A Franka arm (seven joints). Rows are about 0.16 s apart.
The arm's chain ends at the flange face. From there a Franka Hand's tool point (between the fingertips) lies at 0.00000 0.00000 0.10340 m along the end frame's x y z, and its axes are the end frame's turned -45 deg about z.
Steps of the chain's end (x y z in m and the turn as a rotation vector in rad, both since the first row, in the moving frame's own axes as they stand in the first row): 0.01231, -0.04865, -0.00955, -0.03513, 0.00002, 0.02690; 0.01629, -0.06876, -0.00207, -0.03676, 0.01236, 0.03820; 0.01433, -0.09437, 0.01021, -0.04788, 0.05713, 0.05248; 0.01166, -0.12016, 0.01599, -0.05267, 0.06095, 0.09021; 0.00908, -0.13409, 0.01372, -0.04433, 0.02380, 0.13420; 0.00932, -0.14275, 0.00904, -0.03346, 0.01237, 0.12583; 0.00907, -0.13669, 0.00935, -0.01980, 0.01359, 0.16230
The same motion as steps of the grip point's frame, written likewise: 0.04050, -0.02316, -0.00961, -0.02485, -0.02483, 0.02690; 0.05829, -0.03355, -0.00215, -0.03473, -0.01725, 0.03820; 0.07734, -0.04891, 0.00992, -0.07425, 0.00654, 0.05248; 0.09344, -0.06841, 0.01565, -0.08034, 0.00585, 0.09021; 0.09941, -0.08353, 0.01359, -0.04818, -0.01452, 0.13420; 0.10578, -0.09110, 0.00897, -0.03241, -0.01491, 0.12583; 0.10242, -0.08785, 0.00932, -0.02361, -0.00439, 0.16230
